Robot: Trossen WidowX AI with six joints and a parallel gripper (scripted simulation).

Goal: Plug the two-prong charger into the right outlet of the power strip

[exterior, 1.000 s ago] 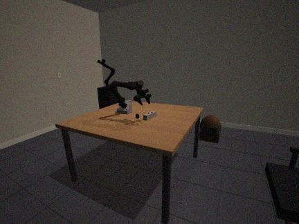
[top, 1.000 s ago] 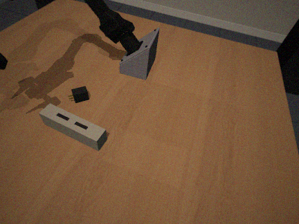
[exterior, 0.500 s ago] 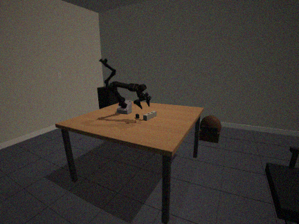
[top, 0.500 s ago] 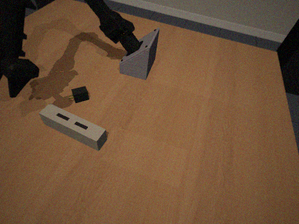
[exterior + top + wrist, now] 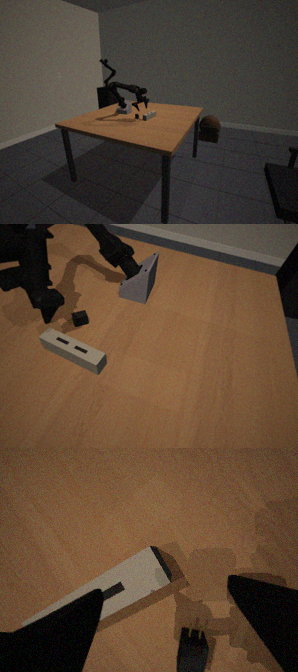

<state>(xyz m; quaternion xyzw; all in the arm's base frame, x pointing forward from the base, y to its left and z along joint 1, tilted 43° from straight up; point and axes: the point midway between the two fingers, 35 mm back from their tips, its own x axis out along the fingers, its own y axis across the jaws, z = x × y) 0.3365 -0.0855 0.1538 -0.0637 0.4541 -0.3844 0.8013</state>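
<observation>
My gripper tip is 9 cm past the charger, 4 cm to the right of it and 9 cm above it.
</observation>
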